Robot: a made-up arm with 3 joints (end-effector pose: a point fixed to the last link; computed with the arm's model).
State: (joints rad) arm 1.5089 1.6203 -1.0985
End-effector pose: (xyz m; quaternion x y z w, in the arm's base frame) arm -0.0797 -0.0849 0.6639 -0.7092 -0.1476 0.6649 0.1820
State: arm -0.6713 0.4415 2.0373
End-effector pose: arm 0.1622 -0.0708 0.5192 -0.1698 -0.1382 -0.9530 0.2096
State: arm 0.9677 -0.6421 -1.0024
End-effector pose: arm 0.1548 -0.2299 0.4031 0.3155 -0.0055 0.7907 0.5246
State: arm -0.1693 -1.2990 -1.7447
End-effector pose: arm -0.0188 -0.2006 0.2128 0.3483 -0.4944 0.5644 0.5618
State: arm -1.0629 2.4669 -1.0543
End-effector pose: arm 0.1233 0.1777 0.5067 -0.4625 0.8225 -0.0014 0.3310
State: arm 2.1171 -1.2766 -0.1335
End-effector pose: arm 0.1956 -0.0456 0.4234 0.3260 0.4987 0.7247 0.3461
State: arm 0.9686 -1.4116 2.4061
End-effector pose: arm 0.2278 0.0978 0.4507 -0.0754 0.6442 -0.5011 0.5728
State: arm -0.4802 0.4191 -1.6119
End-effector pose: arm -0.1179 -0.2075 0.6468 -0.1042 0.1800 0.5244 0.8257
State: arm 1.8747 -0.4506 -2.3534
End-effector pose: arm 0.2540 0.2101 0.4259 -0.2170 0.0530 -0.8344 0.5039
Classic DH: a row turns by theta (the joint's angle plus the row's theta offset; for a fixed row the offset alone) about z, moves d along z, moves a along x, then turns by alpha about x. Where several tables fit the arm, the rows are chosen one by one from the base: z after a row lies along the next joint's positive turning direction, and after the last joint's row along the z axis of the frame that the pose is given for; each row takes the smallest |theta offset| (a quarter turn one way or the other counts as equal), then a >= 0, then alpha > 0; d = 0 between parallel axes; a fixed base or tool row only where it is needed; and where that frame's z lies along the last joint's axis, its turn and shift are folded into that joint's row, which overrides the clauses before.
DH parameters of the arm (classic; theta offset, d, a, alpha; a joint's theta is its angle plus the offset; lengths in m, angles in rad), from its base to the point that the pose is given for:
joint 1: -1.5708 0.449 0.0339 1.5708
joint 2: 0 -0.0411 0.0895 1.5708
joint 3: -1.2566 0 -0.1847 3.1416
tool (fixed): 0.3142 0.0974 0 0

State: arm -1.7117 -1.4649 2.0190
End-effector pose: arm -0.1485 -0.1493 0.5031 -0.6608 -0.1023 0.7115 0.2159
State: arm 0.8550 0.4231 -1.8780
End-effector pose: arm 0.2102 -0.1300 0.6504 -0.1831 0.1028 0.9574 0.1984
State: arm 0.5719 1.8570 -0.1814
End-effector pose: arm -0.1615 -0.0113 0.4839 -0.7855 -0.1553 0.2203 0.5570
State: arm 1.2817 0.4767 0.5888
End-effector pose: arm -0.0785 -0.0531 0.5101 -0.1401 -0.1900 0.3300 0.9140
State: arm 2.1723 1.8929 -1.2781
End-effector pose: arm -0.0748 -0.1293 0.6470 0.7316 0.3508 -0.5776 0.0899
